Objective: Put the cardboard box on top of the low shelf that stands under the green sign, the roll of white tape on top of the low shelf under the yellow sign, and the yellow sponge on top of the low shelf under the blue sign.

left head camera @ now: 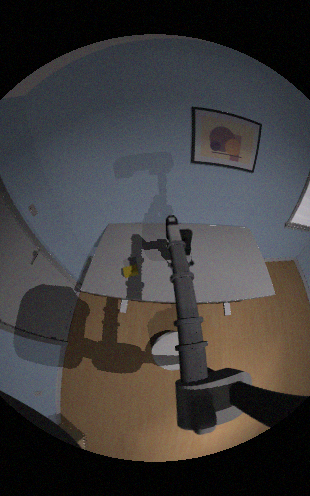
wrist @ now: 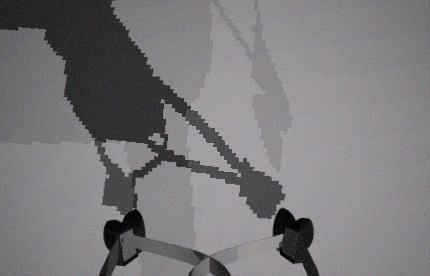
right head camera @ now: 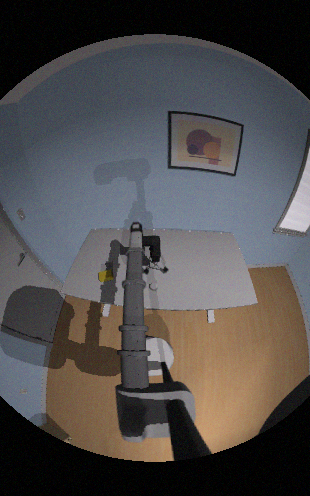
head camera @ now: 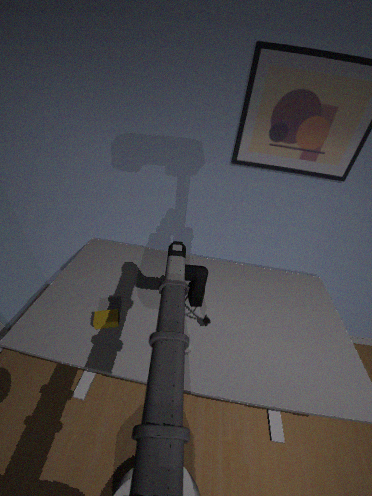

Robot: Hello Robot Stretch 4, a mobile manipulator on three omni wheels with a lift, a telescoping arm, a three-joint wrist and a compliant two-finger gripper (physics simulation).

same spot on framed picture: (right head camera: 197, 141) = (head camera: 291, 117)
same spot on white table: (right head camera: 206, 270) = (head camera: 272, 333)
